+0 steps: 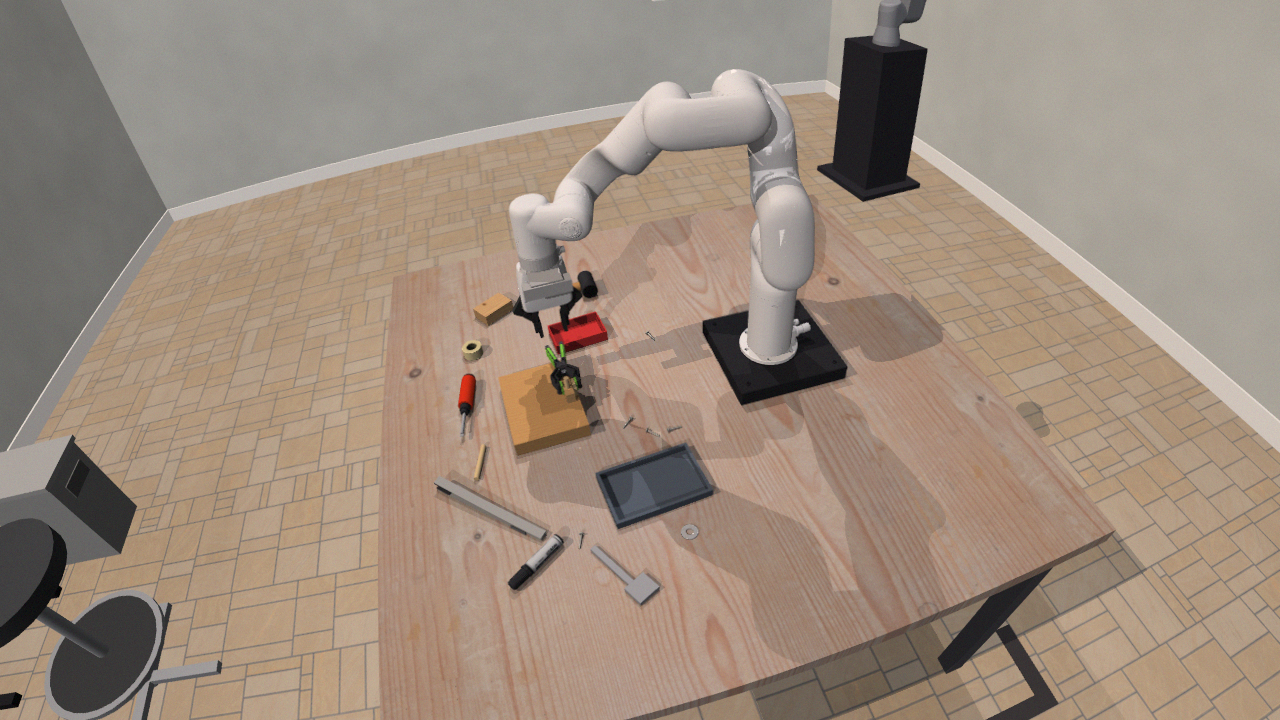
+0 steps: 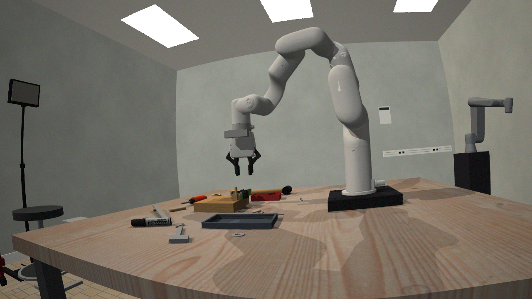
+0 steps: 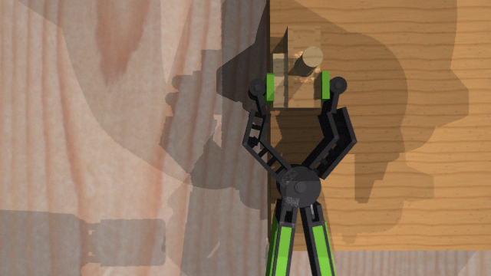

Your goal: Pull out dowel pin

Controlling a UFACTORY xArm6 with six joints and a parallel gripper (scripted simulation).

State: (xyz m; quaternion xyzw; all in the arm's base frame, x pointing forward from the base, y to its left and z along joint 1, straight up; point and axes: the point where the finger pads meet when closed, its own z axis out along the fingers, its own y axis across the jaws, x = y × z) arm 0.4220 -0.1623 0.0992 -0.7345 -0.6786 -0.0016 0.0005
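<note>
The dowel pin lies 11 cm to the left of my hand, 8 cm below it and 1 cm ahead of it. The rest, counted from my hand: small wooden block (11 cm to the left, 9 cm below, 1 cm ahead); then red tray (13 cm below, 9 cm to the right, 7 cm behind); then orange bench board (11 cm below, 10 cm to the left, 7 cm ahead).
</note>
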